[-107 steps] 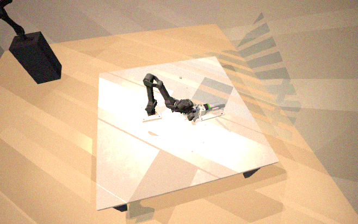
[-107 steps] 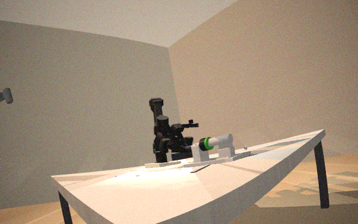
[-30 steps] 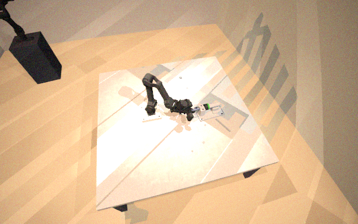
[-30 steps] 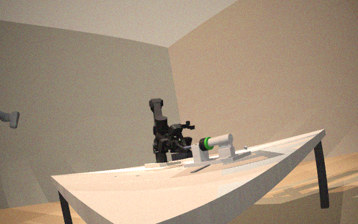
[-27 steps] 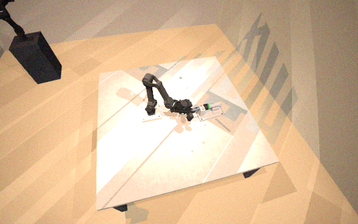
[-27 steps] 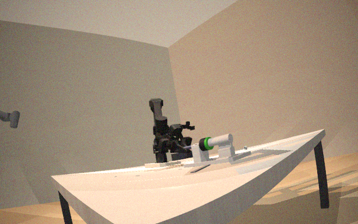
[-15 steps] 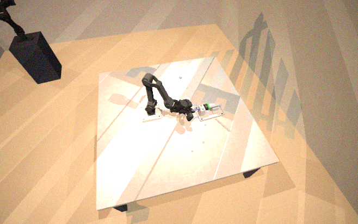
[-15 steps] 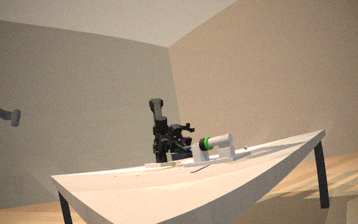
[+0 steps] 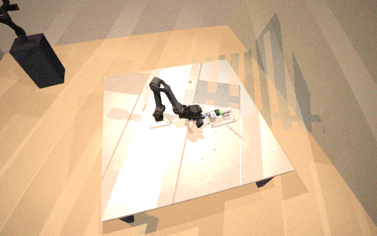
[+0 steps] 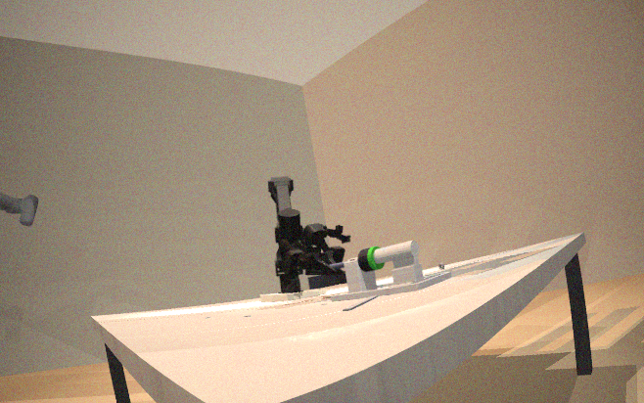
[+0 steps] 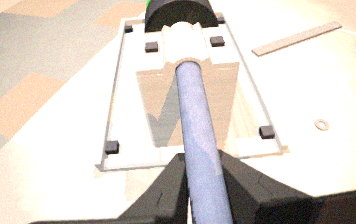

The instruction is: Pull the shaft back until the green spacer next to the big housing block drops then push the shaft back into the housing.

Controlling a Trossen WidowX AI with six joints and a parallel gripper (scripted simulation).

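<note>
Now: gripper tip 40 mm short of the pale blue-grey shaft and 20 mm below it. Round my gripper tip: thin flat strip: 190 mm ahead, 170 mm to the right, 60 mm below; then black spacer: 90 mm ahead, 20 mm above; then green spacer: 120 mm ahead, 20 mm above.
</note>
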